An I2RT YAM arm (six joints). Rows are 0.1 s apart.
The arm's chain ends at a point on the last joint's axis. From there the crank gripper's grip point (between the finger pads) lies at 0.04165 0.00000 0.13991 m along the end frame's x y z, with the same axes.
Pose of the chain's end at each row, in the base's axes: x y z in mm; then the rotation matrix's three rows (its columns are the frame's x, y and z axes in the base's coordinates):
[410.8, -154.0, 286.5], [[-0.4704, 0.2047, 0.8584], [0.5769, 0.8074, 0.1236], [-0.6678, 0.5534, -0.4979]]
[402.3, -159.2, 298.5], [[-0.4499, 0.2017, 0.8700], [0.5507, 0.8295, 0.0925], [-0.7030, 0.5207, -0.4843]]
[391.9, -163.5, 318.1], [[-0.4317, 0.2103, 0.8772], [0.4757, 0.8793, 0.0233], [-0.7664, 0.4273, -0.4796]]
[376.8, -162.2, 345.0], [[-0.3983, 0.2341, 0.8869], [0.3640, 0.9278, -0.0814], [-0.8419, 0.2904, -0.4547]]
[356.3, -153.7, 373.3], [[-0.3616, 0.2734, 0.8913], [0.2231, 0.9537, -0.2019], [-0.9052, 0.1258, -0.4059]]
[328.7, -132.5, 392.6], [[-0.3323, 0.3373, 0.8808], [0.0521, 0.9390, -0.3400], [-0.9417, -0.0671, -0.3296]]
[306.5, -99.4, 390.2], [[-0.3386, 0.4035, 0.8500], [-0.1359, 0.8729, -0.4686], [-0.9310, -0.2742, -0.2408]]
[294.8, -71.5, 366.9], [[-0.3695, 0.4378, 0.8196], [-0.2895, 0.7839, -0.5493], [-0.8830, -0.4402, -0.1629]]
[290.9, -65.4, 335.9], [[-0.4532, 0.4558, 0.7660], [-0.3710, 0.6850, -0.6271], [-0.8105, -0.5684, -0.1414]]
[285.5, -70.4, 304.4], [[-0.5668, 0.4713, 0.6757], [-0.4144, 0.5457, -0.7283], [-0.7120, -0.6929, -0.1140]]
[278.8, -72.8, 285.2], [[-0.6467, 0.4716, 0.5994], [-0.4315, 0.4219, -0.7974], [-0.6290, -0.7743, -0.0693]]
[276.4, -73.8, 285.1], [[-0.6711, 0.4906, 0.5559], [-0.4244, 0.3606, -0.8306], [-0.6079, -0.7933, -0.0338]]
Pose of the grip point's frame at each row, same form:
[511.3, -112.7, 189.0], [[-0.4704, 0.2047, 0.8584], [0.5769, 0.8074, 0.1236], [-0.6678, 0.5534, -0.4979]]
[505.3, -123.3, 201.5], [[-0.4499, 0.2017, 0.8700], [0.5507, 0.8295, 0.0925], [-0.7030, 0.5207, -0.4843]]
[496.6, -140.4, 219.1], [[-0.4317, 0.2103, 0.8772], [0.4757, 0.8793, 0.0233], [-0.7664, 0.4273, -0.4796]]
[484.3, -158.4, 246.3], [[-0.3983, 0.2341, 0.8869], [0.3640, 0.9278, -0.0814], [-0.8419, 0.2904, -0.4547]]
[465.9, -172.7, 278.8], [[-0.3616, 0.2734, 0.8913], [0.2231, 0.9537, -0.2019], [-0.9052, 0.1258, -0.4059]]
[438.1, -177.9, 307.3], [[-0.3323, 0.3373, 0.8808], [0.0521, 0.9390, -0.3400], [-0.9417, -0.0671, -0.3296]]
[411.3, -170.6, 317.7], [[-0.3386, 0.4035, 0.8500], [-0.1359, 0.8729, -0.4686], [-0.9310, -0.2742, -0.2408]]
[394.1, -160.4, 307.3], [[-0.3695, 0.4378, 0.8196], [-0.2895, 0.7839, -0.5493], [-0.8830, -0.4402, -0.1629]]
[379.2, -168.6, 282.4], [[-0.4532, 0.4558, 0.7660], [-0.3710, 0.6850, -0.6271], [-0.8105, -0.5684, -0.1414]]
[356.4, -189.6, 258.8], [[-0.5668, 0.4713, 0.6757], [-0.4144, 0.5457, -0.7283], [-0.7120, -0.6929, -0.1140]]
[335.7, -202.3, 249.3], [[-0.6467, 0.4716, 0.5994], [-0.4315, 0.4219, -0.7974], [-0.6290, -0.7743, -0.0693]]
[326.2, -207.7, 255.1], [[-0.6711, 0.4906, 0.5559], [-0.4244, 0.3606, -0.8306], [-0.6079, -0.7933, -0.0338]]

